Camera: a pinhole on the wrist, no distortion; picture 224 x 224 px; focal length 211.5 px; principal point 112.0 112.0 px. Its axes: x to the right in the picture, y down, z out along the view. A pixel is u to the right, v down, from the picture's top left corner.
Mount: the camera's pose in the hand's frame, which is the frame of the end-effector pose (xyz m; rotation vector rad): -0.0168 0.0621 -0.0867 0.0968 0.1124 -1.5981
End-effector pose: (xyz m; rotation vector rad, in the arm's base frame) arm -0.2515 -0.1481 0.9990 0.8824 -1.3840 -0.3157
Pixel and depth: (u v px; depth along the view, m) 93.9 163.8 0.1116
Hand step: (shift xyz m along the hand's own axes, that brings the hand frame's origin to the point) 0.0117 0.0560 0.0249
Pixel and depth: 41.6 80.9 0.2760
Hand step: -0.0524 0.1178 0.1995
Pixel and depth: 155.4 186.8 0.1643
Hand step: 0.0415 0.0053 0.0710
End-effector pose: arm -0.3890 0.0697 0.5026 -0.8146 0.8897 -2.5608
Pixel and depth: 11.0 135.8 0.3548
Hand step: 0.0311 0.1818 0.2869
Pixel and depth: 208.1 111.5 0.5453
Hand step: -0.0213 -0.2555 0.4211
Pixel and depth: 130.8 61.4 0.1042
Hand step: -0.0412 0.0399 0.0157
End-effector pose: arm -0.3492 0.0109 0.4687 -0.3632 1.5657 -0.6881
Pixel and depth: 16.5 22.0 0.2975
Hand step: -0.1369 0.1595 0.2274
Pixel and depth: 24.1 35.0 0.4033
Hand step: -0.1553 0.1790 0.3369
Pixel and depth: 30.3 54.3 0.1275
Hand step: -0.0491 0.0950 0.0466
